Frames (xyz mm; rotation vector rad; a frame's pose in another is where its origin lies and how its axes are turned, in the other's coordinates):
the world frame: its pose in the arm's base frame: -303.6 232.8 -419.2 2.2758 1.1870 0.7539
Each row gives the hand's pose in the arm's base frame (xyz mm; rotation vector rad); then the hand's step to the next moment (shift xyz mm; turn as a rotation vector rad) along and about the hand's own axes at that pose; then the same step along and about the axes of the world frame.
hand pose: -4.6 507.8 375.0 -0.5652 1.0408 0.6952
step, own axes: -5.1 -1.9 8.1 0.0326 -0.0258 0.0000
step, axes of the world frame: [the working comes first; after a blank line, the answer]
step, axes of the arm's base frame: 4.4 3.3 8.1 0.0301 -0.0090 -0.0272

6.9 5.9 -3.6 -0.0001 0.0055 0.0412
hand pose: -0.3 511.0 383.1 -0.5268 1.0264 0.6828
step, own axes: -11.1 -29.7 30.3 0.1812 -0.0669 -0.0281
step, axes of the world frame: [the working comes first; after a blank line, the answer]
step, axes of the arm's base frame: 35.7 -2.4 25.4 0.0950 -0.0170 -0.1696

21.4 38.0 4.8 -0.0121 -0.0404 0.1906
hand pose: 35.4 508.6 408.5 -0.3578 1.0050 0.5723
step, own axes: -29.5 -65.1 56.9 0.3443 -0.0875 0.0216
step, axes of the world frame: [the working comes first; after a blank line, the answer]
step, axes of the arm's base frame: 66.1 -30.2 55.3 0.2083 0.0392 -0.2859

20.2 88.8 6.5 0.0596 -0.0750 0.3428
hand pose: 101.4 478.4 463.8 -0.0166 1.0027 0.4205
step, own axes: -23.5 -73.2 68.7 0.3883 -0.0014 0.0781
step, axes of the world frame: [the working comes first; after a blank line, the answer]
step, axes of the arm's base frame: 70.6 -61.2 43.7 0.2445 0.1447 -0.2760

-6.7 100.4 22.6 0.1682 -0.1024 0.3437
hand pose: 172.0 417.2 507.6 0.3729 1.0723 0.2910
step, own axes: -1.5 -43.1 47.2 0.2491 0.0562 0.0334
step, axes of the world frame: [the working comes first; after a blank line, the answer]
step, axes of the arm's base frame: 43.6 -46.7 2.7 0.1391 0.1468 -0.1595

-17.8 51.6 33.3 0.1493 -0.0934 0.1879
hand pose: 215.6 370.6 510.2 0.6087 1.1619 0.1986
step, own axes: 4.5 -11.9 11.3 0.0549 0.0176 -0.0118
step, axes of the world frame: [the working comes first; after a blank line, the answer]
step, axes of the arm's base frame: 10.1 -11.7 -7.1 0.0142 0.0433 -0.0373

-6.8 7.6 13.6 0.0337 -0.0373 0.0306
